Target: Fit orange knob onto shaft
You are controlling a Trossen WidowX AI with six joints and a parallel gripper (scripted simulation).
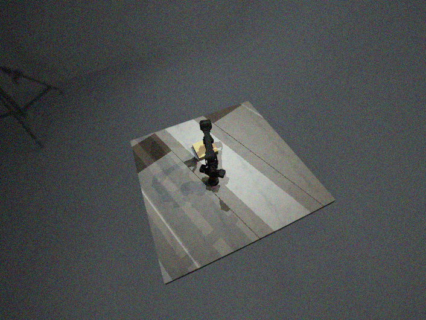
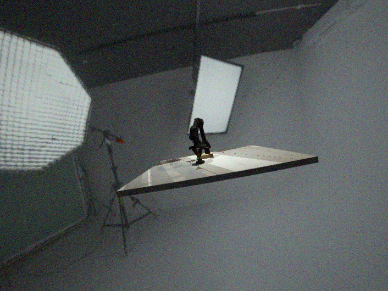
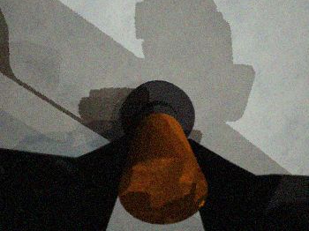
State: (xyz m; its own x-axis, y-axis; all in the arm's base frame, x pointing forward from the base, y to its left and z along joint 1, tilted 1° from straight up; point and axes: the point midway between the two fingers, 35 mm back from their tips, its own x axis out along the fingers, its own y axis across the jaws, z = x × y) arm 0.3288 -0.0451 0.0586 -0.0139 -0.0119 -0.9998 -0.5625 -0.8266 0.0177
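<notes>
Right now the orange knob is 30 mm above my gripper tip. The rest, counted from my gripper tip: dark round pedestal (40 mm below).
</notes>
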